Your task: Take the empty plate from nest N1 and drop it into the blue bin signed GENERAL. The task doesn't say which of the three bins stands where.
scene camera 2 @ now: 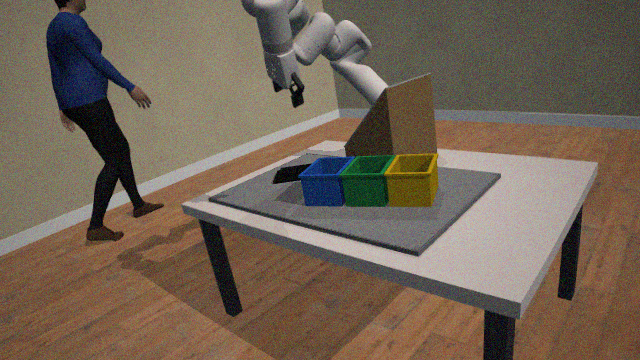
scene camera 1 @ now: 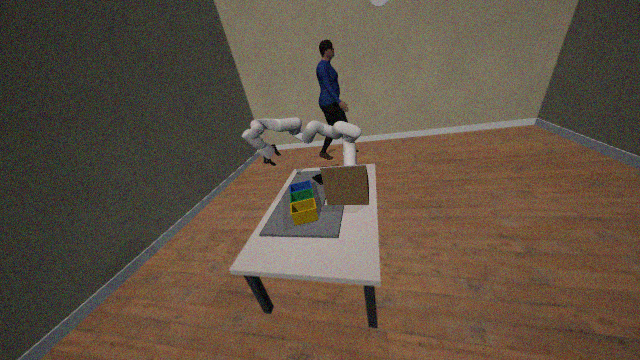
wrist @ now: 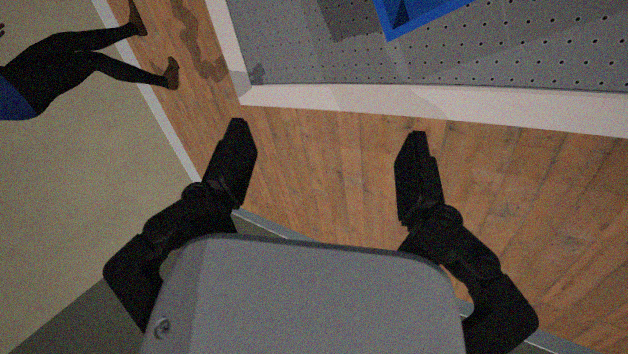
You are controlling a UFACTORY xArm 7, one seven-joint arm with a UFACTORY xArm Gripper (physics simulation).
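Places are measured from the arm's base along level axes (x ahead, y left, z up), in metres.
Where they show: gripper, between the fingertips: (scene camera 2: 289, 97) (scene camera 1: 277, 160) (wrist: 325, 140); arm's base, origin of its link: (scene camera 1: 350, 172).
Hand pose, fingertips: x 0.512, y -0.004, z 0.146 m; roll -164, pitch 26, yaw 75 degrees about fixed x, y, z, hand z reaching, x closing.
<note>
Things, the pixels of their top centre, and the offset from my fingertips. "*": a spot on its surface instead. Level surfaces: height alone.
- blue bin, centre of its top: (scene camera 2: 368, 164) (scene camera 1: 301, 195) 0.158 m back, 0.119 m left, 0.239 m down
- yellow bin, a spot on its surface: (scene camera 2: 410, 190) * 0.123 m back, 0.272 m left, 0.289 m down
- perforated grey board, height of its surface: 0.338 m down
- white table, height of its surface: 0.351 m down
- black tilted thing, centre of its top: (scene camera 2: 295, 168) (scene camera 1: 321, 176) 0.237 m back, 0.266 m right, 0.312 m down
My gripper (scene camera 1: 272, 156) (scene camera 2: 287, 95) (wrist: 325, 140) is open and empty, high in the air beyond the table's edge in the wrist view. The blue bin (scene camera 1: 301, 187) (scene camera 2: 324, 190) (wrist: 425, 17) stands on the grey board at one end of a row of three; a corner of it shows at the top of the wrist view. The green bin (scene camera 1: 302, 196) (scene camera 2: 366, 190) is in the middle and the yellow bin (scene camera 1: 305, 216) (scene camera 2: 410, 190) at the other end. No sign is readable. The plate and nest N1 cannot be made out.
The perforated grey board (scene camera 1: 300, 230) (scene camera 2: 400, 230) (wrist: 500, 62) lies on the white table (scene camera 1: 310, 255) (scene camera 2: 540, 200) (wrist: 350, 96). A brown panel (scene camera 1: 345, 185) (scene camera 2: 412, 117) stands upright behind the bins. A black tilted thing (scene camera 1: 318, 178) (scene camera 2: 290, 174) is near the blue bin. A person (scene camera 1: 327, 82) (scene camera 2: 77, 60) (wrist: 60, 50) stands beyond the table.
</note>
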